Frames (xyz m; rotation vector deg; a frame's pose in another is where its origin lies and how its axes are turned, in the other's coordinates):
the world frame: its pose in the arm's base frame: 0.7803 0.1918 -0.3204 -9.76 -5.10 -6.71
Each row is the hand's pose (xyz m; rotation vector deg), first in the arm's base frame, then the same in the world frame.
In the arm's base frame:
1: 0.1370 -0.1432 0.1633 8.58 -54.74 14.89
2: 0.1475 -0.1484 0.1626 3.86 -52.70 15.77
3: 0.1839 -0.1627 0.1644 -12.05 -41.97 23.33
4: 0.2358 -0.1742 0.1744 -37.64 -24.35 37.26
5: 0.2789 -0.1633 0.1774 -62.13 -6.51 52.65
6: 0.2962 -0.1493 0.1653 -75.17 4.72 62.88
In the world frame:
1: -0.5525 -0.4866 0.4669 21.29 -50.48 15.88
2: -0.5416 -0.4903 0.4645 16.57 -48.73 17.17
3: -0.5039 -0.5001 0.4609 0.64 -39.52 26.36
4: -0.4503 -0.5066 0.4646 -25.33 -24.81 42.55
5: -0.4086 -0.4911 0.4661 -50.70 -10.32 59.70
6: -0.3942 -0.4732 0.4553 -64.56 -1.26 70.77

